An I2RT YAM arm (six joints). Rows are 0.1 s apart.
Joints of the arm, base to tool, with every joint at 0 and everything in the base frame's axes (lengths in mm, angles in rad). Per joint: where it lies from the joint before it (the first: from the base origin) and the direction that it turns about. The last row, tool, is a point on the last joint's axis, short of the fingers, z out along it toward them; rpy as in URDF.
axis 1: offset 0.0 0.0 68.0 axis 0 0 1
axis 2: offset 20.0 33.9 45.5 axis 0 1 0
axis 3: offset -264.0 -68.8 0.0 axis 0 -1 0
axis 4: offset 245.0 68.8 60.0 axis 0 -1 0
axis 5: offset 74.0 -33.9 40.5 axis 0 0 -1
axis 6: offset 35.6 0.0 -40.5 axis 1 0 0
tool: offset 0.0 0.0 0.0 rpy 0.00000 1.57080 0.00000
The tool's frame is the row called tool.
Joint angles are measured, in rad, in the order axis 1, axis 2, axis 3, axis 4, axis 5, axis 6. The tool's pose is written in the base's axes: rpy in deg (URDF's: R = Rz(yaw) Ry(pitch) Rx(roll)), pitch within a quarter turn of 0, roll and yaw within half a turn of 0; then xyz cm. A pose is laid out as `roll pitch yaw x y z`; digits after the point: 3 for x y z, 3 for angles.
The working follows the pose.
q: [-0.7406, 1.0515, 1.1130, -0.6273, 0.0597, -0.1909]
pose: -160.303 55.361 157.031 16.264 -15.156 35.892
Where each joint sits with the arm in this pose, in the base's axes (m; each line is computed from the numbers above, not from the rounded line before):
axis 1: 0.0000 0.0000 0.0680
axis 2: 0.0376 0.0115 0.1135
axis 3: -0.1055 0.0491 0.3427
axis 4: 0.1187 -0.0626 0.4176
axis 5: 0.1580 -0.1444 0.4122
axis 6: 0.1626 -0.1516 0.3589
the tool: 0.1626 -0.1516 0.3589

